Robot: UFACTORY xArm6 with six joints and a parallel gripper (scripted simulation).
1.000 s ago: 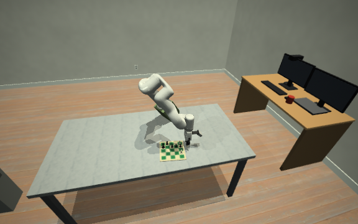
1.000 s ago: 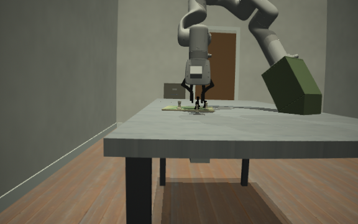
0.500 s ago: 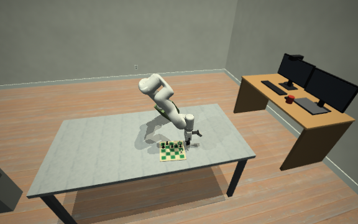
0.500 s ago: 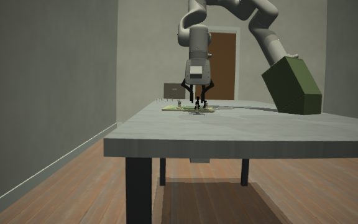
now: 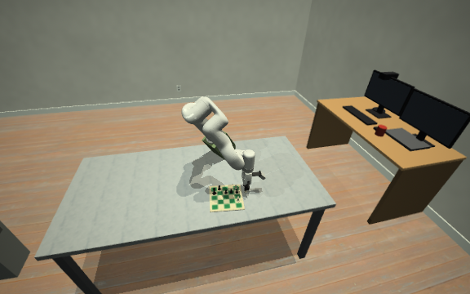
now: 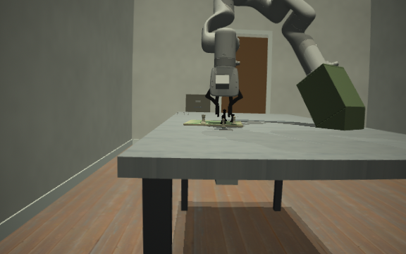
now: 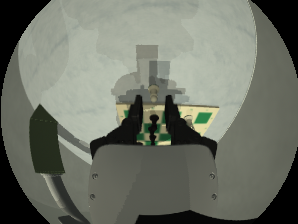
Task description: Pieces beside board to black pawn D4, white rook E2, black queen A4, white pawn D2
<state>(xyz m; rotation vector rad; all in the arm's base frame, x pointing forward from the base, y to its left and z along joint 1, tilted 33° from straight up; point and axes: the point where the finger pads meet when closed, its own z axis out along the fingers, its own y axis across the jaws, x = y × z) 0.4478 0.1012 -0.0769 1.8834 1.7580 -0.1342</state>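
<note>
My hand is 80 mm to the left of the white rook, 60 mm short of it and 40 mm above it. Also, from my hand: chessboard (140 mm to the right, 50 mm below, 10 mm ahead); black queen (210 mm to the right, 40 mm behind, 30 mm below).
</note>
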